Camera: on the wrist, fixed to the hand. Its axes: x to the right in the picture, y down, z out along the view.
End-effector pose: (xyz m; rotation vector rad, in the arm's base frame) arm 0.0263 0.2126 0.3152 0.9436 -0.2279 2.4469
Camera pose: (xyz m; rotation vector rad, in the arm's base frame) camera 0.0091 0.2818 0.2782 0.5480 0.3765 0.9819
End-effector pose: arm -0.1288 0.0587 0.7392 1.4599 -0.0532 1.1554
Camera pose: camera -0.1259 0.1276 0.6981 0.9065 0.9594 -0.1097
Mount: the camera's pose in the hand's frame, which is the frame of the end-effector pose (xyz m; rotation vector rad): 0.0136 -0.0515 -0.0601 -0.0541 0.0944 -1.5877
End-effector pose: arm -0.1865 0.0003 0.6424 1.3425 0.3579 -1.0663
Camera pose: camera -0.1989 0.0555 0.5854 0.8881 1.6569 -2.2026
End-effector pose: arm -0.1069 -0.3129 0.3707 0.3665 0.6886 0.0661
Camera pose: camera -0.1375 -0.3400 0.3016 -0.3123 0.9063 -1.4042
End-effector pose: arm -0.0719 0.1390 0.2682 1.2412 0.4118 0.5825
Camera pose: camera -0.0869 0.1821 0.2021 0.5163 1.2426 -0.7112
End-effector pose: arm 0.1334 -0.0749 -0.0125 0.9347 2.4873 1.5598
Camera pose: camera 0.0773 -0.1315 -0.0228 -0.9950 1.9891 0.9432
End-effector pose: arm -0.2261 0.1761 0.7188 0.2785 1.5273 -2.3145
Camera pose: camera -0.2607 0.2470 0.7337 0.6961 -1.1588 1.6604
